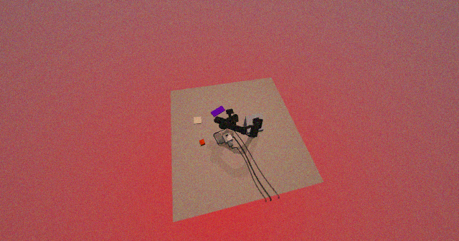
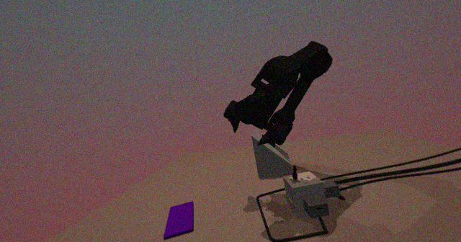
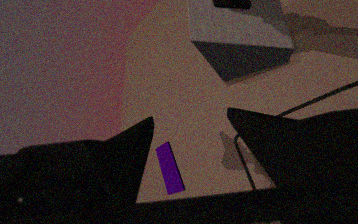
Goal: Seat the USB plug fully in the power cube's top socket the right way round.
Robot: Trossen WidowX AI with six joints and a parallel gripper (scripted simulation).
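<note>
Now: gripper tip 110 mm short of the dark USB plug, 120 mm to the right of it and 90 mm above it. Round my gripper tip: cream block (350 mm ahead, 150 mm to the right, 180 mm below); then purple flat tile (120 mm ahead, 210 mm to the right, 180 mm below).
</note>
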